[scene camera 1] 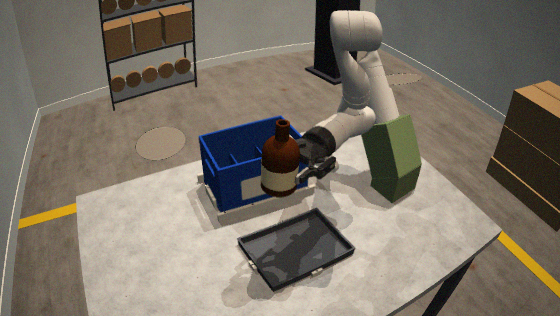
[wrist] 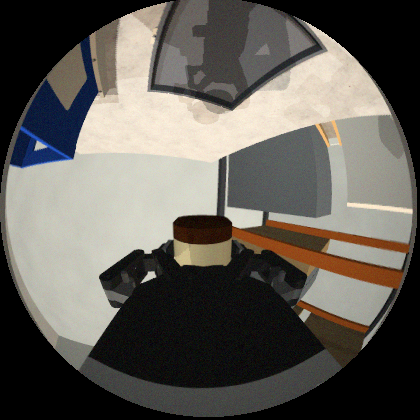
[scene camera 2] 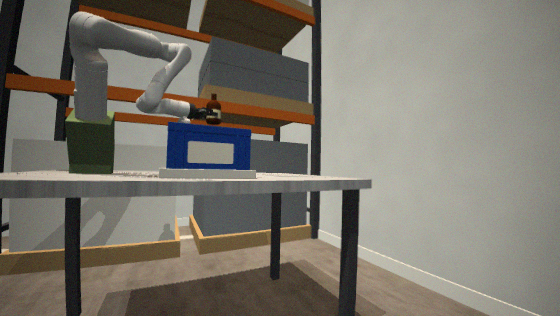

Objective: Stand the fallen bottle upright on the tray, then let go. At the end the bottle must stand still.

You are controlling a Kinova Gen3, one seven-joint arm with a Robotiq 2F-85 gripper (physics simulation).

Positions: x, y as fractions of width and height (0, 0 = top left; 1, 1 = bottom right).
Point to a brown bottle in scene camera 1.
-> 0.50, 0.50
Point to a brown bottle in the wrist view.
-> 0.48, 0.57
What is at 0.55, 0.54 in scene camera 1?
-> My gripper.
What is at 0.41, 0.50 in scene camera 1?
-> A blue divided crate.
